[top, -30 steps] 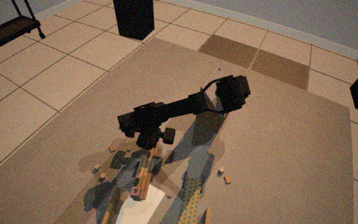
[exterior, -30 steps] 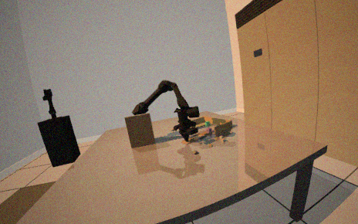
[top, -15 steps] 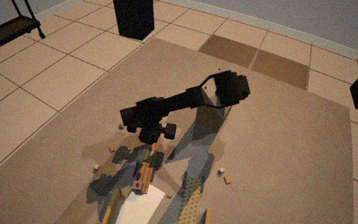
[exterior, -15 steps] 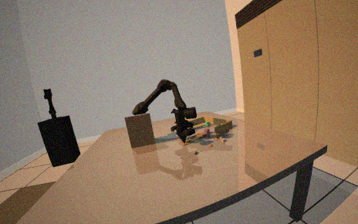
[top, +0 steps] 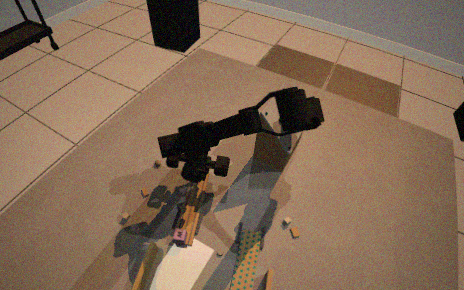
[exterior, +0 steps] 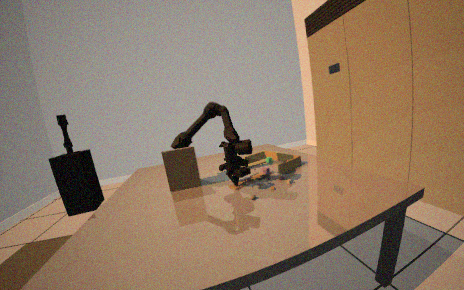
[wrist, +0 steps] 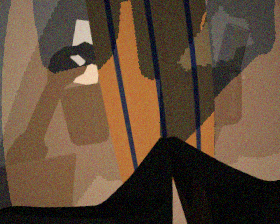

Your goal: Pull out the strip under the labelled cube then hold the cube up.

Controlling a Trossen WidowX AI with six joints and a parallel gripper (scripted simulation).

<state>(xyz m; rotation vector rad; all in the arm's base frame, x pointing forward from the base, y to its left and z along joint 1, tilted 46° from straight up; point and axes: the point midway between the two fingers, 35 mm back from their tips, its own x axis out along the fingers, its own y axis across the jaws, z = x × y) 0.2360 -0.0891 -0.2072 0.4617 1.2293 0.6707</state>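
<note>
My gripper tip is now 200 mm short of the labelled cube, 40 mm to the right of it and 20 mm below it.
</note>
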